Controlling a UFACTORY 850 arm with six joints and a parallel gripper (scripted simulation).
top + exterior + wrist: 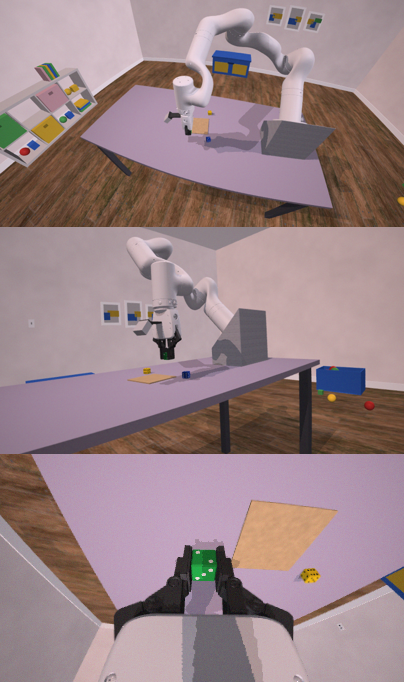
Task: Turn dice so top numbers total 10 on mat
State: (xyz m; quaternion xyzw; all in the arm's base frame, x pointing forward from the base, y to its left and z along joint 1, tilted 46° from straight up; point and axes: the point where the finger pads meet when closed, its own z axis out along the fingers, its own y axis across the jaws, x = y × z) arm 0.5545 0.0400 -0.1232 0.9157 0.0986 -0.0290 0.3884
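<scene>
Now: hand 10 mm above the green die. Also, from my hand: blue die (110 mm behind, 30 mm to the right, 100 mm below); then tan mat (20 mm behind, 140 mm to the right, 110 mm below); then yellow die (70 mm behind, 270 mm to the right, 100 mm below).
</scene>
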